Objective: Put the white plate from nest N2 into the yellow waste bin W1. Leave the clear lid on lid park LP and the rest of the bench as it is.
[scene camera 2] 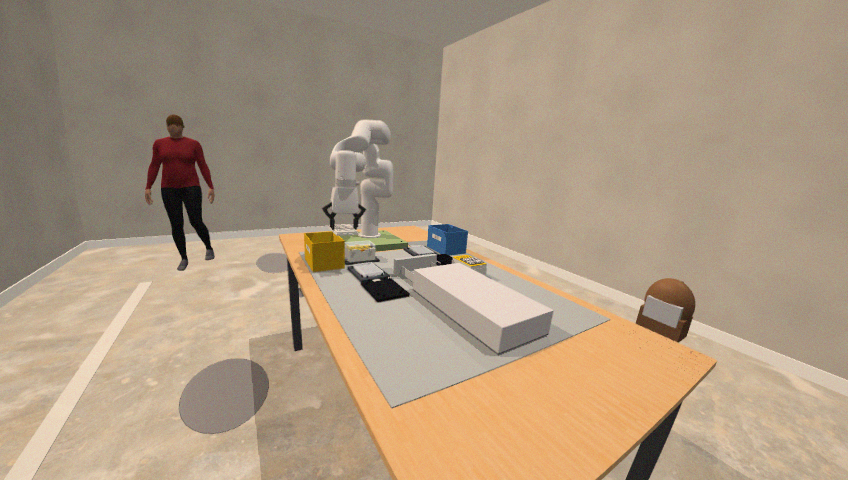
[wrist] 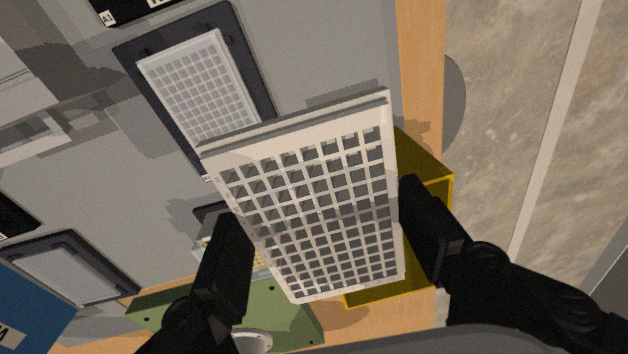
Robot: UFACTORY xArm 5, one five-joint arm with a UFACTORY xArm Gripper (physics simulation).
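Places are measured from the arm's base along level axes (x back, y left, z down), in centimetres.
Where they show: gripper, fingertip midpoint: (scene camera 2: 344,229) (wrist: 320,213); arm's base at its link origin: (scene camera 2: 369,235) (wrist: 244,340).
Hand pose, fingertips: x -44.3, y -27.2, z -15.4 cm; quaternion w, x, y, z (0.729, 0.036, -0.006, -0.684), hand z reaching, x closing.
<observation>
Things, the pixels of their top centre, and the offset from my fingertips.
- white plate at its top centre: (wrist: 327,236) (scene camera 2: 343,227) dx +1.3, dy +0.0, dz -0.5 cm
- yellow bin at its top centre: (wrist: 388,256) (scene camera 2: 323,236) dx +14.5, dy -4.9, dz +6.3 cm
- bare black nest at its top centre: (scene camera 2: 384,284) dx -21.2, dy +8.6, dz +16.1 cm
- pale gridded plate at its top centre: (wrist: 210,111) (scene camera 2: 368,267) dx -3.6, dy +8.9, dz +15.7 cm
- clear box with yellow contents, top centre: (wrist: 251,261) (scene camera 2: 360,243) dx +14.2, dy +11.4, dz +10.6 cm
- blue bin at its top centre: (scene camera 2: 447,228) dx +14.9, dy +59.7, dz +6.3 cm
My gripper (scene camera 2: 344,226) (wrist: 320,213) is shut on the white plate (scene camera 2: 344,229) (wrist: 320,210), a gridded plate held by its long sides. In the wrist view it hangs partly over the yellow bin (scene camera 2: 324,252) (wrist: 415,155) and hides much of the bin's opening. In the scene view the plate is up behind the bin's right side, clear of the bench. A smooth, pale, clear-looking panel (wrist: 57,270), probably the lid, lies in a dark frame near the blue bin; its label is not readable. A bare black nest (scene camera 2: 385,289) lies in front; I cannot read its name.
A pale gridded plate (scene camera 2: 370,271) (wrist: 200,90) sits in a dark nest. A clear box with yellow contents (scene camera 2: 360,251) stands right of the yellow bin. A blue bin (scene camera 2: 447,239) (wrist: 30,312) and a long white block (scene camera 2: 476,297) also stand on the bench. A person (scene camera 2: 178,160) stands behind.
</observation>
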